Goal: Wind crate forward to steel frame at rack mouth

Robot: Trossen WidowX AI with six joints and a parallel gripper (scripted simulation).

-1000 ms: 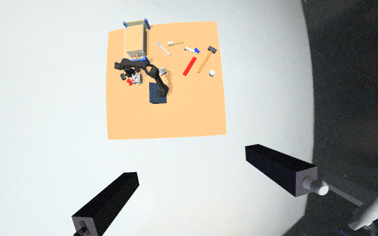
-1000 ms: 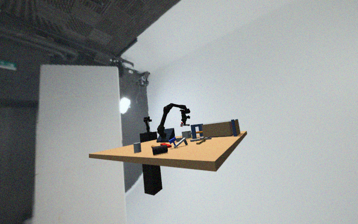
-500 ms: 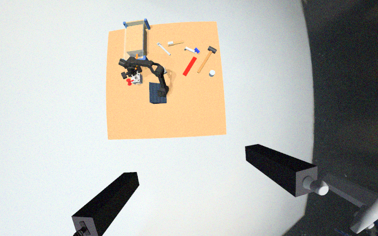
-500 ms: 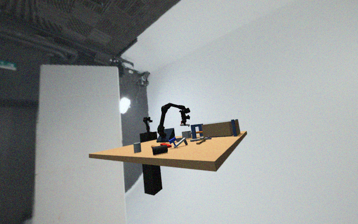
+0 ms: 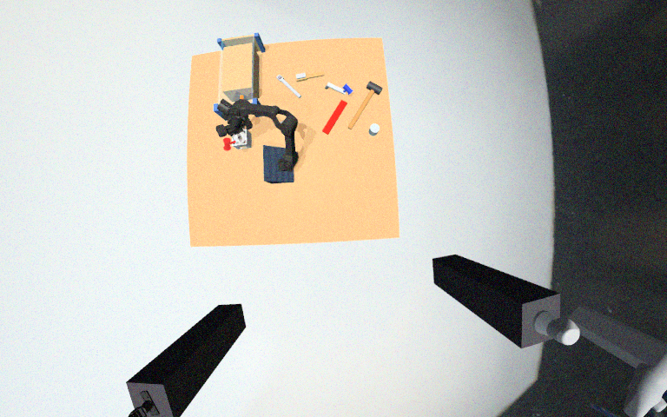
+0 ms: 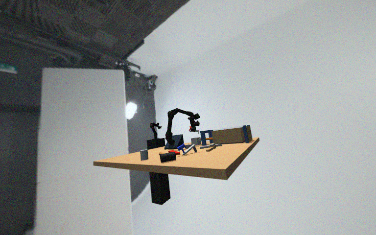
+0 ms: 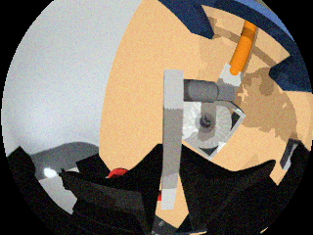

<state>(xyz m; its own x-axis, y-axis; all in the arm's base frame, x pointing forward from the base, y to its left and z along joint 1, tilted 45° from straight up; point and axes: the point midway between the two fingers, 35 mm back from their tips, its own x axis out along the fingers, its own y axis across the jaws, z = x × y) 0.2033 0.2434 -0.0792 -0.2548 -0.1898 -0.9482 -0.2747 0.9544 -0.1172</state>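
Right now the red knob is 60 mm behind my gripper tip and 40 mm above it. Round my gripper tip: winch 140 mm below, 20 mm to the right, 10 mm behind; winch handle 10 mm behind, 10 mm above; blue steel frame 170 mm ahead, 60 mm below, 20 mm to the right.
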